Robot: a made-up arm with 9 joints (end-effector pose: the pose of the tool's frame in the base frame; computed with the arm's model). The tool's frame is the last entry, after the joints.
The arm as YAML. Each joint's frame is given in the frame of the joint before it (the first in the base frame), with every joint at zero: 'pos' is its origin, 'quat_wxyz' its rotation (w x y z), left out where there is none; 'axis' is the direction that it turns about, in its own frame. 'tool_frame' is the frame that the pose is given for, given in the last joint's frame.
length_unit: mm
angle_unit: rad
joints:
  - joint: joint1
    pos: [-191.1, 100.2, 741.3]
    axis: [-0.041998, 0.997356, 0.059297]
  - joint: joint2
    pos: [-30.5, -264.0, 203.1]
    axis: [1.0, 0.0, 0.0]
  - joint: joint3
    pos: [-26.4, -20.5, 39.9]
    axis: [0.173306, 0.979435, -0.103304]
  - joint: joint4
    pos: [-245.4, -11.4, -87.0]
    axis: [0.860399, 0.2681, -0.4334]
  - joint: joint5
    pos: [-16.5, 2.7, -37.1]
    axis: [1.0, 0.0, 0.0]
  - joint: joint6
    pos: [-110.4, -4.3, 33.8]
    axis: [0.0, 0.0, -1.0]
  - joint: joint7
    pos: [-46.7, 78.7, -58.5]
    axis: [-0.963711, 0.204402, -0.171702]
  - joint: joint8
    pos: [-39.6, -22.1, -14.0]
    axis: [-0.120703, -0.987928, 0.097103]
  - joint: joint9
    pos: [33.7, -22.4, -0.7]
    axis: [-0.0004, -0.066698, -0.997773]
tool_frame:
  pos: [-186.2, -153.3, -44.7]
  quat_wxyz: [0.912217, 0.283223, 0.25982, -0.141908]
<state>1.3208 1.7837 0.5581 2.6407 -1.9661 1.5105 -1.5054 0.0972 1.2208</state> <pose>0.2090 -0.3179 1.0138 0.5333 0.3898 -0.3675 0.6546</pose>
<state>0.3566 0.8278 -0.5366 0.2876 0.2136 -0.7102 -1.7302 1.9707 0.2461</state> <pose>-0.4783 0.2256 1.0041 0.3570 -0.8365 0.3297 0.2531</pose>
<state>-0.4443 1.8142 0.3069 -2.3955 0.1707 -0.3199 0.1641 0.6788 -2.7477</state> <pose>-0.6040 -0.0385 0.6874 0.1681 -0.9711 0.0107 0.1692</pose>
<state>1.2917 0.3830 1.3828 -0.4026 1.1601 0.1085 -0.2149 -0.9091 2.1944</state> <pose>0.5379 -0.2007 1.0342 0.4671 0.6416 -0.5632 0.2299</pose>
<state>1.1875 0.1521 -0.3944 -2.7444 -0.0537 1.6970 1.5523 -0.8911 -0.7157</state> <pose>-0.4286 -0.3324 0.9783 0.8773 -0.0780 -0.0804 -0.4666</pose>
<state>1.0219 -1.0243 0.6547 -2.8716 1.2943 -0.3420 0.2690 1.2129 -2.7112</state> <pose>-0.1573 0.0710 1.3325 0.7747 -0.1444 0.1609 -0.5942</pose>
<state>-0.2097 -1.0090 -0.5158 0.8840 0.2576 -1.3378 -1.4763 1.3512 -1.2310</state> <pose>-0.3595 -0.2973 0.6040 0.3836 0.4003 -0.2878 0.7809</pose>
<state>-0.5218 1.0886 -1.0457 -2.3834 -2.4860 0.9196 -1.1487 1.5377 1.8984</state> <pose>-0.4074 -0.1936 0.8224 0.6181 -0.5035 -0.3768 0.4717</pose>
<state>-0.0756 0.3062 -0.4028 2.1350 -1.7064 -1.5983 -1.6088 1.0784 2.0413</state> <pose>-0.6554 -0.3421 0.9899 0.1637 -0.3605 -0.8170 0.4193</pose>
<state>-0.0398 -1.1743 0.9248 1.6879 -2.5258 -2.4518 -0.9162 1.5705 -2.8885</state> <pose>-0.3052 0.0894 0.8909 0.4877 0.4876 0.0698 0.7208</pose>
